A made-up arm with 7 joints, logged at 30 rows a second.
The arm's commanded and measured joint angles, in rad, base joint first. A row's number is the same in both.
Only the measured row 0 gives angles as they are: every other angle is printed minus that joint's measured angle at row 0.
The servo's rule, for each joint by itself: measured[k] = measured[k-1] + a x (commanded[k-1-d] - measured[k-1]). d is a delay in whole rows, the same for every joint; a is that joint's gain. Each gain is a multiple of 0.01, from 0.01 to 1. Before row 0 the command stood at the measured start. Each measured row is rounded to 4 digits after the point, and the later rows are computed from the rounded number. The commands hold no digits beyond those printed.
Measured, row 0: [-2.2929 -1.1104 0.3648 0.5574 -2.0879 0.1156 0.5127]
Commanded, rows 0 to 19: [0.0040 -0.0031 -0.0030 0.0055 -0.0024 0.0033 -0.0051]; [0.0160 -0.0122 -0.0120 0.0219 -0.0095 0.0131 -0.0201]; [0.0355 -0.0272 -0.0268 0.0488 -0.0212 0.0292 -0.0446]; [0.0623 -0.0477 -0.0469 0.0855 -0.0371 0.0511 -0.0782]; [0.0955 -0.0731 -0.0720 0.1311 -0.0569 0.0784 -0.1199]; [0.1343 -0.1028 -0.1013 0.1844 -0.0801 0.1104 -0.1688]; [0.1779 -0.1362 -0.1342 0.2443 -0.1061 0.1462 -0.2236]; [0.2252 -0.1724 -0.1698 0.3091 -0.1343 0.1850 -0.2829]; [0.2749 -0.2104 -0.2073 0.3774 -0.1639 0.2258 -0.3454]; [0.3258 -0.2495 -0.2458 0.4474 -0.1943 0.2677 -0.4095]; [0.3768 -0.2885 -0.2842 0.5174 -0.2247 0.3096 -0.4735]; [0.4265 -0.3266 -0.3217 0.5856 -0.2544 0.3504 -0.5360]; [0.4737 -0.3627 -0.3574 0.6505 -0.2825 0.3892 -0.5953]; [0.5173 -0.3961 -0.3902 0.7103 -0.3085 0.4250 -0.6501]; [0.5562 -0.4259 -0.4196 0.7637 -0.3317 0.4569 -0.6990]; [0.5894 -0.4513 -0.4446 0.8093 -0.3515 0.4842 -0.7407]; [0.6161 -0.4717 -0.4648 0.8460 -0.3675 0.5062 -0.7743]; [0.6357 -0.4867 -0.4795 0.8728 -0.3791 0.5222 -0.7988]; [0.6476 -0.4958 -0.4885 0.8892 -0.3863 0.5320 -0.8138]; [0.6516 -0.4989 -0.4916 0.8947 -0.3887 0.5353 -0.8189]
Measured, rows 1 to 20: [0.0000 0.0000 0.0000 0.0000 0.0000 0.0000 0.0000]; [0.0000 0.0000 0.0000 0.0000 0.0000 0.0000 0.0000]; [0.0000 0.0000 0.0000 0.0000 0.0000 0.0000 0.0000]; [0.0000 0.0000 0.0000 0.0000 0.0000 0.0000 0.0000]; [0.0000 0.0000 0.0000 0.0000 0.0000 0.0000 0.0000]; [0.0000 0.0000 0.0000 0.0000 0.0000 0.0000 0.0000]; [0.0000 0.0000 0.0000 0.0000 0.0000 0.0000 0.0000]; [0.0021 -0.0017 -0.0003 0.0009 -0.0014 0.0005 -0.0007]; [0.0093 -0.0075 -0.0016 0.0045 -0.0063 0.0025 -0.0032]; [0.0229 -0.0183 -0.0044 0.0120 -0.0152 0.0068 -0.0086]; [0.0434 -0.0345 -0.0091 0.0245 -0.0283 0.0139 -0.0176]; [0.0705 -0.0557 -0.0160 0.0426 -0.0455 0.0242 -0.0309]; [0.1037 -0.0816 -0.0254 0.0667 -0.0663 0.0380 -0.0488]; [0.1423 -0.1116 -0.0374 0.0969 -0.0902 0.0553 -0.0715]; [0.1854 -0.1450 -0.0520 0.1330 -0.1167 0.0761 -0.0990]; [0.2319 -0.1810 -0.0691 0.1745 -0.1450 0.1001 -0.1310]; [0.2807 -0.2187 -0.0885 0.2209 -0.1746 0.1269 -0.1672]; [0.3307 -0.2571 -0.1100 0.2713 -0.2047 0.1561 -0.2070]; [0.3805 -0.2953 -0.1333 0.3247 -0.2345 0.1872 -0.2498]; [0.4290 -0.3324 -0.1580 0.3801 -0.2633 0.2195 -0.2947]
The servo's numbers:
d 7
a 0.52 0.55 0.11 0.17 0.60 0.16 0.13

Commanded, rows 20 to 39: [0.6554 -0.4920 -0.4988 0.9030 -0.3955 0.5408 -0.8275]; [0.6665 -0.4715 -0.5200 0.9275 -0.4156 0.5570 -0.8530]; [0.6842 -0.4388 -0.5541 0.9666 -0.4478 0.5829 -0.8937]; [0.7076 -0.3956 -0.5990 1.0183 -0.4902 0.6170 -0.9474]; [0.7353 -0.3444 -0.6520 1.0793 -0.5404 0.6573 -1.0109]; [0.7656 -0.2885 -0.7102 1.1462 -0.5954 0.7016 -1.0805]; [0.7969 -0.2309 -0.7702 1.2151 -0.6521 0.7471 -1.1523]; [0.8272 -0.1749 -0.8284 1.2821 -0.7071 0.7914 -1.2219]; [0.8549 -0.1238 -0.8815 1.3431 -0.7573 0.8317 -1.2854]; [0.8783 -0.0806 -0.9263 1.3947 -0.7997 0.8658 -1.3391]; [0.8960 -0.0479 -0.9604 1.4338 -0.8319 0.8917 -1.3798]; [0.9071 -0.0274 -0.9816 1.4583 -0.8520 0.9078 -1.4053]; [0.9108 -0.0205 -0.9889 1.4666 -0.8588 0.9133 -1.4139]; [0.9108 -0.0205 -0.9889 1.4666 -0.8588 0.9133 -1.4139]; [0.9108 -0.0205 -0.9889 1.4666 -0.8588 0.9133 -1.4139]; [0.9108 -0.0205 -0.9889 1.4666 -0.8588 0.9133 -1.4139]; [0.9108 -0.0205 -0.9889 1.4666 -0.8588 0.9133 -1.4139]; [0.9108 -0.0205 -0.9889 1.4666 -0.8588 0.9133 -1.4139]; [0.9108 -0.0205 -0.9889 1.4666 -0.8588 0.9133 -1.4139]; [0.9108 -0.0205 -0.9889 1.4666 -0.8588 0.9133 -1.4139]
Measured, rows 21 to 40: [0.4749 -0.3674 -0.1835 0.4362 -0.2904 0.2524 -0.3409]; [0.5172 -0.3996 -0.2095 0.4919 -0.3152 0.2851 -0.3875]; [0.5547 -0.4280 -0.2354 0.5459 -0.3370 0.3170 -0.4334]; [0.5866 -0.4520 -0.2606 0.5969 -0.3553 0.3473 -0.4777]; [0.6121 -0.4711 -0.2847 0.6438 -0.3696 0.3753 -0.5194]; [0.6306 -0.4847 -0.3071 0.6855 -0.3796 0.4004 -0.5577]; [0.6415 -0.4925 -0.3274 0.7211 -0.3851 0.4220 -0.5917]; [0.6487 -0.4922 -0.3463 0.7520 -0.3913 0.4410 -0.6224]; [0.6580 -0.4808 -0.3654 0.7818 -0.4059 0.4596 -0.6524]; [0.6716 -0.4577 -0.3862 0.8132 -0.4310 0.4793 -0.6838]; [0.6903 -0.4235 -0.4096 0.8481 -0.4665 0.5013 -0.7181]; [0.7137 -0.3800 -0.4363 0.8874 -0.5108 0.5263 -0.7562]; [0.7407 -0.3297 -0.4664 0.9314 -0.5616 0.5543 -0.7984]; [0.7699 -0.2754 -0.4998 0.9796 -0.6159 0.5851 -0.8444]; [0.7997 -0.2201 -0.5359 1.0310 -0.6706 0.6181 -0.8935]; [0.8284 -0.1671 -0.5739 1.0841 -0.7226 0.6523 -0.9444]; [0.8543 -0.1195 -0.6127 1.1369 -0.7689 0.6865 -0.9957]; [0.8760 -0.0801 -0.6509 1.1874 -0.8067 0.7193 -1.0456]; [0.8922 -0.0511 -0.6873 1.2335 -0.8339 0.7495 -1.0924]; [0.9019 -0.0343 -0.7205 1.2731 -0.8488 0.7757 -1.1342]
